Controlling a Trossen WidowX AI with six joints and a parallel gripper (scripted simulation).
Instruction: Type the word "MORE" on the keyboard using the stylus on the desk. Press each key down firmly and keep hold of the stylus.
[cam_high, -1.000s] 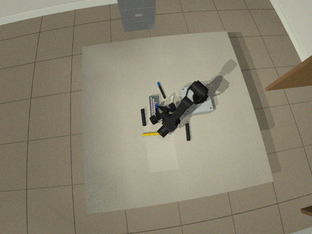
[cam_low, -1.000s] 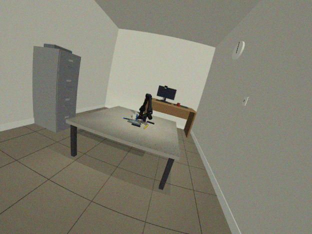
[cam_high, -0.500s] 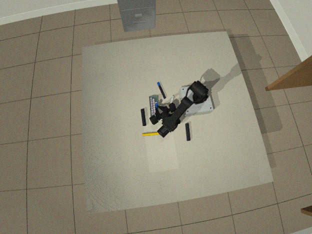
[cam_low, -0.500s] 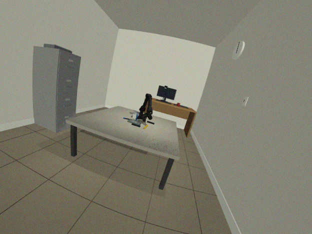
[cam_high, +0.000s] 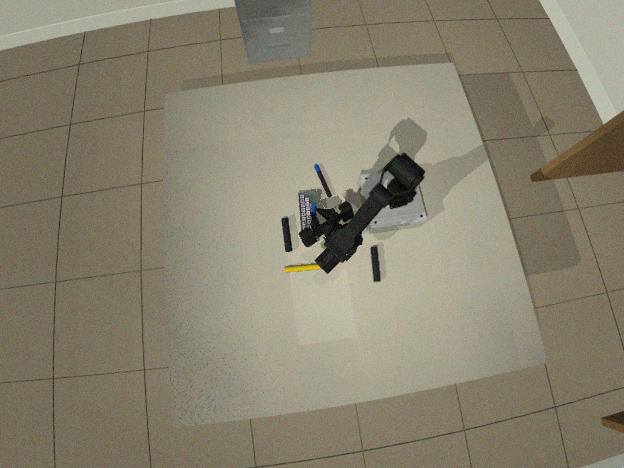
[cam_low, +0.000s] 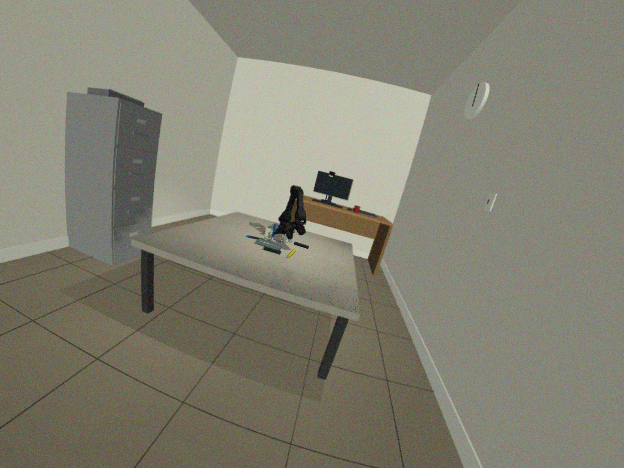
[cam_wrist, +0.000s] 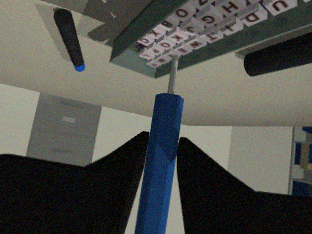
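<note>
The yellow pencil is 16 cm to the left of my gripper tip, 9 cm below it and 7 cm ahead of it. Also, from my gripper tip: stylus: 1 cm below; then grey stylus tip: 5 cm below; then white cylinder: 12 cm behind, 9 cm below, 3 cm to the right.
</note>
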